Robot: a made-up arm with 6 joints.
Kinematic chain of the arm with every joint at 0, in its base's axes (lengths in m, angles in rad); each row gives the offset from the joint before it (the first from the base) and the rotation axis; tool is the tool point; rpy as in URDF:
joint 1: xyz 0 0 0.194 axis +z
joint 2: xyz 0 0 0 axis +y
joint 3: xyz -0.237 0 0.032 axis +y
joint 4: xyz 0.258 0 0.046 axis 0.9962 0 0.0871
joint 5: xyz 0 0 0 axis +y
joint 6: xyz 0.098 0 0.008 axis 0.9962 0 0.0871
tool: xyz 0 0 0 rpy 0 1.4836 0
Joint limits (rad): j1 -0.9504..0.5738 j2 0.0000..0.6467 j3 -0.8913..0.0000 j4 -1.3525..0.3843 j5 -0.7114..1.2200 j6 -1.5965..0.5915
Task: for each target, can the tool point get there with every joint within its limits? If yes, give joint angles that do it. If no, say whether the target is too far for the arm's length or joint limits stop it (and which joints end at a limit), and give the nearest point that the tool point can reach.
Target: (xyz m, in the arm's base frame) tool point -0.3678 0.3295 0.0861
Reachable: no: joint limits stop it (at a limit: joint 1, joint 2, joint 3, joint 4, joint 5) | nearest point 0.0202 0.0543 0.1532 | short by 0.480 m
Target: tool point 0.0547 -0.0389 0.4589
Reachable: yes | joints -0.8238 0.1453 -0.4810 -0.3572 -0.4157 -0.2010
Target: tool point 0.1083 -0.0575 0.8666
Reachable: no: too far | nearest point 0.0601 -0.0319 0.5672 | short by 0.304 m
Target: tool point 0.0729 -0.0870 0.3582
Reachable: yes | joints -0.7250 0.2141 -0.4328 -0.3490 0.5169 -0.9265
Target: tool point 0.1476 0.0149 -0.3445
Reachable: no: joint limits stop it (at a limit: joint 2, joint 3) | nearest point 0.0774 0.0078 0.1463 | short by 0.496 m
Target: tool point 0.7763 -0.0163 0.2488
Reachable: no: too far | nearest point 0.1879 -0.0039 0.3194 | short by 0.593 m
